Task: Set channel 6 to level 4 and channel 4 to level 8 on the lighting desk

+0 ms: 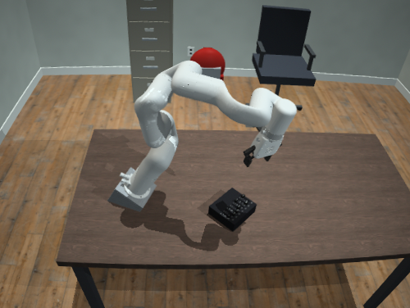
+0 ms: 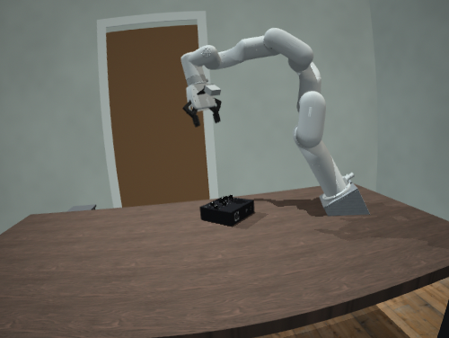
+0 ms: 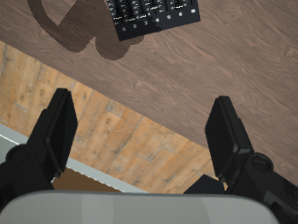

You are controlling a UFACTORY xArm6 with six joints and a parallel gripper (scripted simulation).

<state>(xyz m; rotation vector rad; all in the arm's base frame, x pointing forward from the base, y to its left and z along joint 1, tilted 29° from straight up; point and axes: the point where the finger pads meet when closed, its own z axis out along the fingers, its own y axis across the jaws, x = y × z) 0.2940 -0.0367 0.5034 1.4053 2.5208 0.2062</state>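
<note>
The channel 4 fader cap lies 3 cm behind my hand, 3 cm to the left of it and 31 cm below it. From my hand the other things lie so: channel 6 cap (1 cm ahead, 5 cm to the left, 31 cm below); then channel 2 cap (5 cm behind, 1 cm to the right, 31 cm below); then channel 3 cap (4 cm behind, 31 cm below).
</note>
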